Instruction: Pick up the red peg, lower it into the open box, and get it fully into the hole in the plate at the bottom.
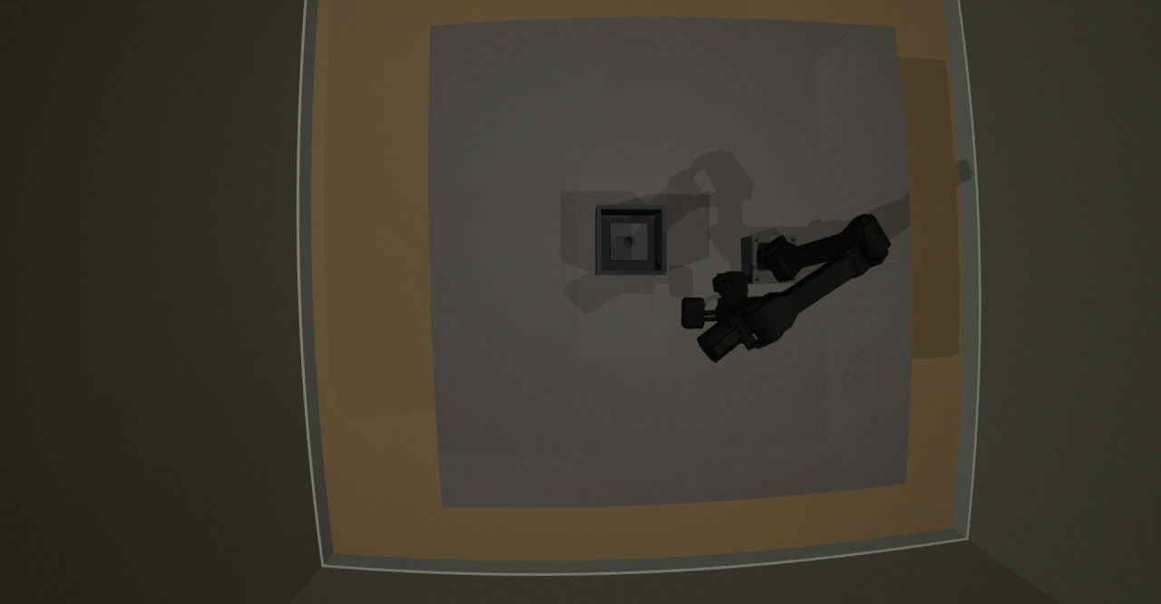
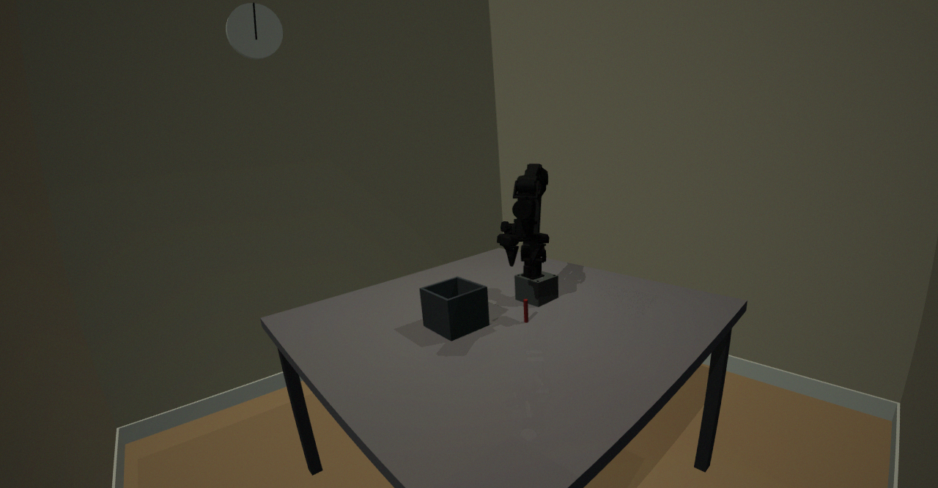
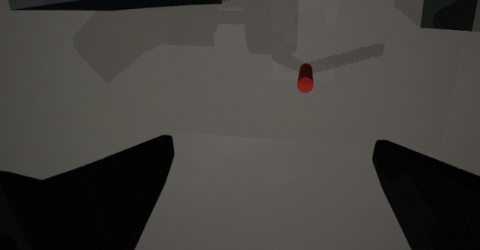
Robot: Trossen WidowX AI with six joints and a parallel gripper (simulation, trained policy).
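The red peg lies 160 mm below my gripper tip and 10 mm behind it. Round my gripper tip: light plate 170 mm ahead, 160 mm below, 150 mm to the right.
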